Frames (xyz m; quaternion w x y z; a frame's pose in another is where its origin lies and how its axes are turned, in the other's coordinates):
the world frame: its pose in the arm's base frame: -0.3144 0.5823 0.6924 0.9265 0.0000 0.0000 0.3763
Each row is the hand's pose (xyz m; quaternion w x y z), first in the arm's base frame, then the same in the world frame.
Working: the arm's base frame: its pose in the world frame: -0.1807 -0.6366 -0.6924 0.9265 0.0000 0.0000 -0.3763

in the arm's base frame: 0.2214 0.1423 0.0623 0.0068 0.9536 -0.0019 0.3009
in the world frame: 0.0773 -0.6890 -0.6301 0.1195 0.8828 -0.3606 0.2762
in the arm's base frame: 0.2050 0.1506 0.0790 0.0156 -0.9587 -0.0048 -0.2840
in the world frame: 0.0713 -0.6716 -0.6134 0.0924 0.8900 -0.3563 0.2690
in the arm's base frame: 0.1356 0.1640 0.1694 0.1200 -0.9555 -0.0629 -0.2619
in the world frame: 0.0309 -0.6136 -0.5230 0.0126 -0.9090 0.3013 -0.2878
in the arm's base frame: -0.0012 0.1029 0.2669 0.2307 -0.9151 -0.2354 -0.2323
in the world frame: -0.1098 -0.5620 -0.4255 0.1263 -0.9364 0.1263 -0.3020
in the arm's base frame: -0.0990 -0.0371 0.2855 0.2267 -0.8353 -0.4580 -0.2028
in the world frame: -0.2775 -0.5942 -0.4069 0.1337 -0.9462 -0.1100 -0.2732
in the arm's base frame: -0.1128 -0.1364 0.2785 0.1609 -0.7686 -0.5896 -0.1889
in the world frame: -0.3566 -0.6557 -0.4139 0.0780 -0.9340 -0.2570 -0.2356
